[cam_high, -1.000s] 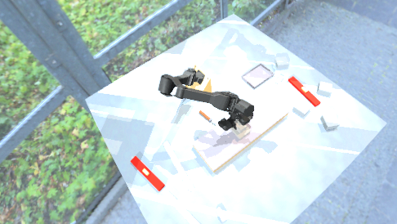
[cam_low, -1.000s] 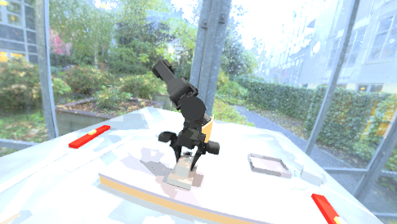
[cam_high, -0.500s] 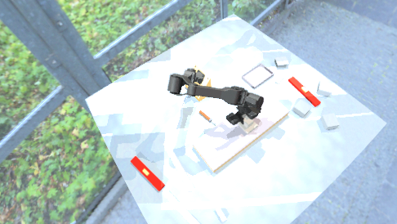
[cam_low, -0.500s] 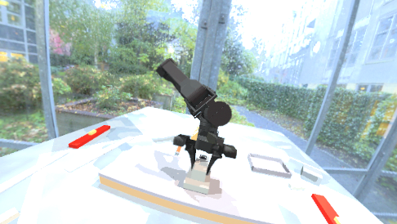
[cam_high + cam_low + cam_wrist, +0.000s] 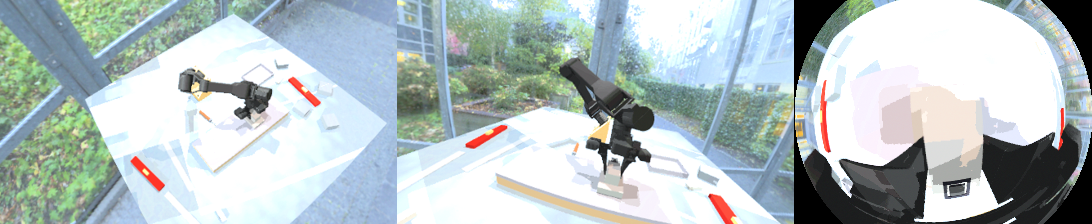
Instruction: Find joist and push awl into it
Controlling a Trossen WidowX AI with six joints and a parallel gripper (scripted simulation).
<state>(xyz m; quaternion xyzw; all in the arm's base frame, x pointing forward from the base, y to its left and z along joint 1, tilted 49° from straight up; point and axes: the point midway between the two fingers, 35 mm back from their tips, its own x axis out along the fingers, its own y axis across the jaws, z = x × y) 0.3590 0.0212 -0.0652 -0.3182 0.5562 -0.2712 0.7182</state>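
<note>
Now: the light 4 cm behind my gripper tip and 3 cm above it. From my gripper tip the other things lie so: tray 25 cm to the left, 21 cm behind, 5 cm below; awl 17 cm behind, 16 cm to the right, 6 cm below; stud finder 2 cm behind, 2 cm above.
</note>
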